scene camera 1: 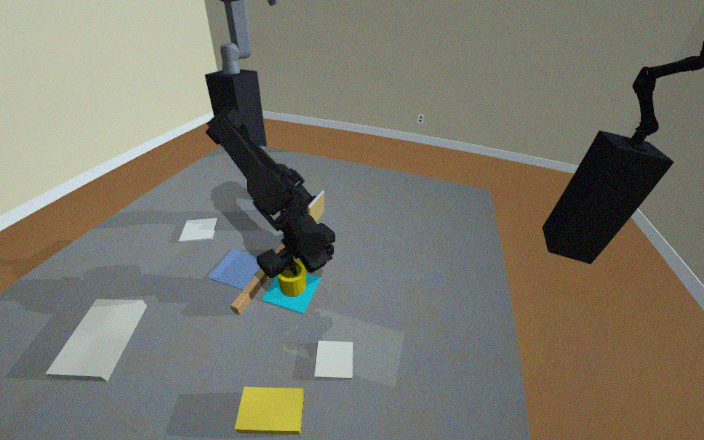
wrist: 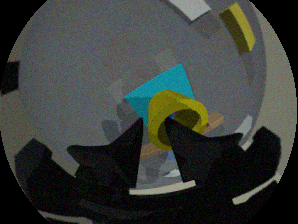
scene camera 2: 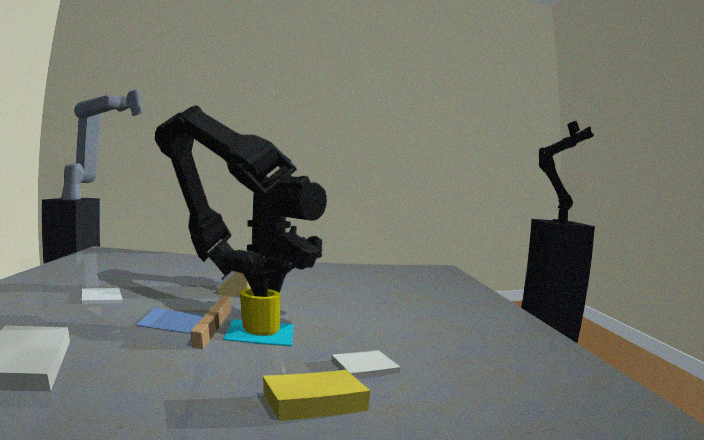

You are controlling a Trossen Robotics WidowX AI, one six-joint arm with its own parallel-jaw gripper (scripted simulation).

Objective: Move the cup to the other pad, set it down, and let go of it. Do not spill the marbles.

Labels:
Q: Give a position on a white slab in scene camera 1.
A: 93, 350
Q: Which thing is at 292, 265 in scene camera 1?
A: My gripper.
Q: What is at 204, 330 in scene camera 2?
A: A wooden bar.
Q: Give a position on a yellow cup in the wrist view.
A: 190, 113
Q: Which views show my gripper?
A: Scene camera 1, the wrist view and scene camera 2: all of them.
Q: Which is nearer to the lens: the yellow cup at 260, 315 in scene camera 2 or the yellow block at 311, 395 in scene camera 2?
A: The yellow block.

